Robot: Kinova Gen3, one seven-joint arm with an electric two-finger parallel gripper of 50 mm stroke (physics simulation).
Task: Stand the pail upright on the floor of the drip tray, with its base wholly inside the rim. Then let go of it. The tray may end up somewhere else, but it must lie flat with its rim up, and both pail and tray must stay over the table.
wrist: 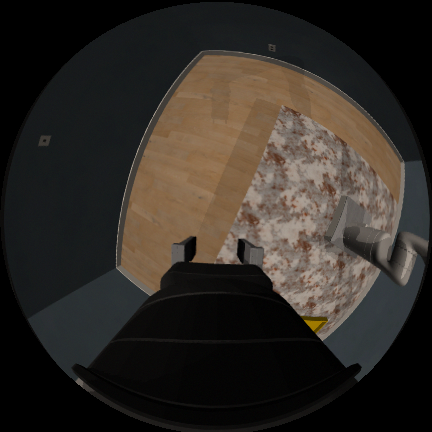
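Seen in the pictures: gripper, fingertip midpoint: [216, 245]; arm's base, origin of the base link: [351, 235].
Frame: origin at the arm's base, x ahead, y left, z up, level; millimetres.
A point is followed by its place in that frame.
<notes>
My gripper [216, 245] @(x 118, y -401, z 263 mm) is open, with its two fingers wide apart and no thing between them. It hangs high, over the left edge of the speckled table. A yellow corner with a darker rim, which looks like part of the drip tray [313, 324] @(x 451, y 222, z -53 mm), shows at the lower right, on the table. The rest of it is hidden behind the black gripper body. The pail does not show in this view.
The speckled stone-like table [295, 185] @(x -43, y -271, z -58 mm) reaches from the centre to the right. The robot's grey base plate [339, 218] @(x -23, y -86, z -6 mm) and curved arm [403, 267] stand at its right. A wooden floor [175, 165] lies left of and beyond the table, with dark walls around.
</notes>
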